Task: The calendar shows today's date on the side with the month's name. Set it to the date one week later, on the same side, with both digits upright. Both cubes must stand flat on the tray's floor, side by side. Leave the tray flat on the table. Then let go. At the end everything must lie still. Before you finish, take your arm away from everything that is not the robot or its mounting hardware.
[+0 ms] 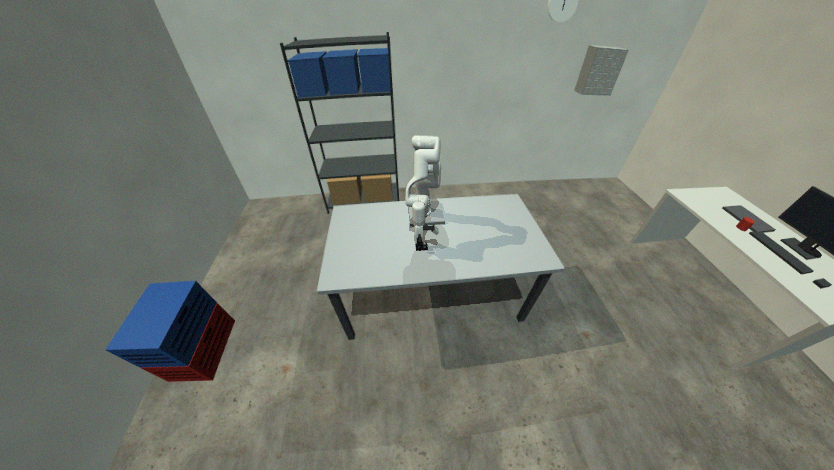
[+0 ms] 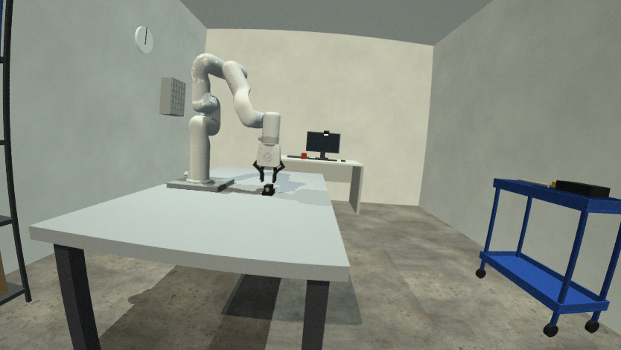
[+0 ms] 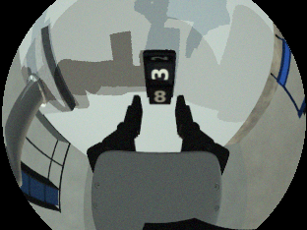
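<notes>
Right now my hand is 50 mm above the cube.
</notes>
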